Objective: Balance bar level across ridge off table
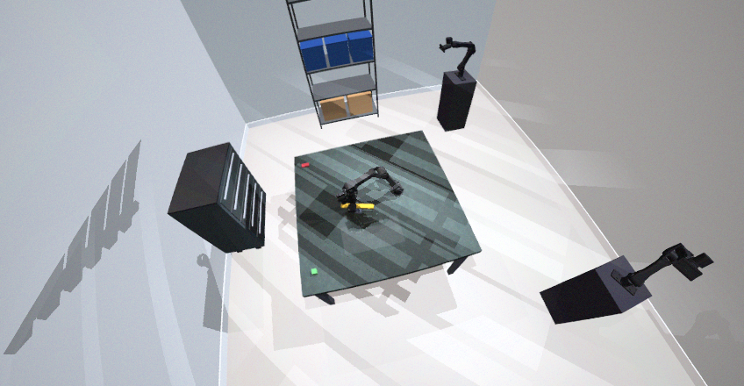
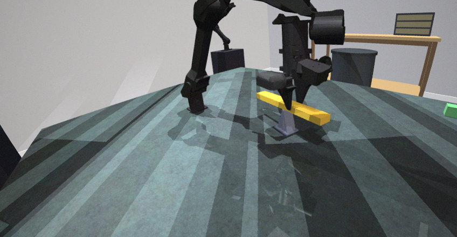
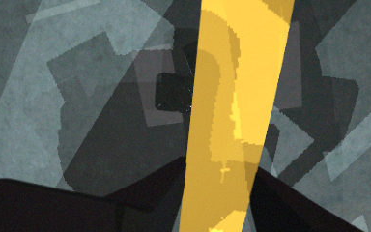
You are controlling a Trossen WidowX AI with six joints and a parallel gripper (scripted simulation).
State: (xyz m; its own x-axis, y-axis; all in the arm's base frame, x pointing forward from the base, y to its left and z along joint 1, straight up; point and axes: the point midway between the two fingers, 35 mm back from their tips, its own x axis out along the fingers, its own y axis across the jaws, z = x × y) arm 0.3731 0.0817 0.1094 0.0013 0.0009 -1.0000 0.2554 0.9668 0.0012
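My gripper tip is 30 mm past the yellow bar and 10 mm to the right of it. From my gripper tip the other things lie so: small red block: 370 mm ahead, 580 mm to the right, 70 mm below; then small green block: 370 mm ahead, 420 mm to the left, 60 mm below.
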